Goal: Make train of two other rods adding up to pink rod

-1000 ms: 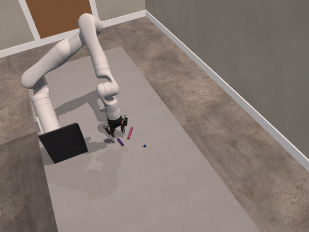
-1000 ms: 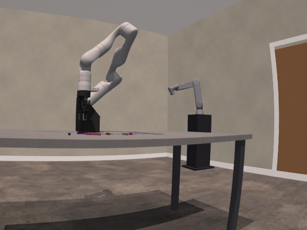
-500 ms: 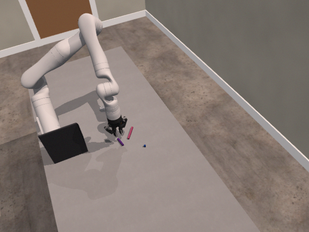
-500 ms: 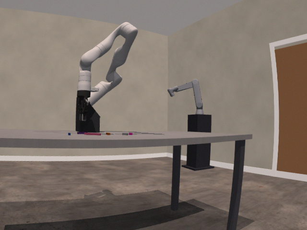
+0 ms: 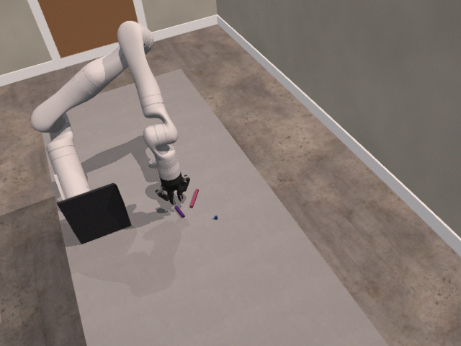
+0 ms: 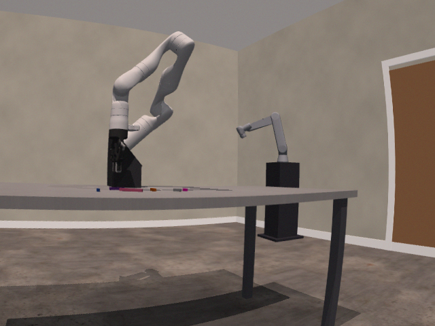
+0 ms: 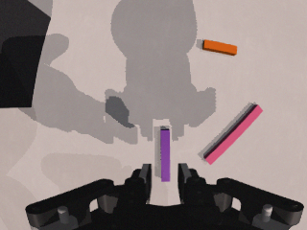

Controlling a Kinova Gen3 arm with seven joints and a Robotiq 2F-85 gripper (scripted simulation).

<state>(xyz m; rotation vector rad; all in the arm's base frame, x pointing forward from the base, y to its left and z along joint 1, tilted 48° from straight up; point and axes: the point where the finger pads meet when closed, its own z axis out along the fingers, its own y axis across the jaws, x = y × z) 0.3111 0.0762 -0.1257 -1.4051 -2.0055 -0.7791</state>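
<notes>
Right now the purple rod is 80 mm below my hand. From my hand the other things lie so: orange rod: 30 mm ahead, 140 mm to the left, 80 mm below; then blue rod: 120 mm ahead, 80 mm to the right, 80 mm below; then pink rod: 70 mm ahead, 50 mm to the left, 80 mm below.
</notes>
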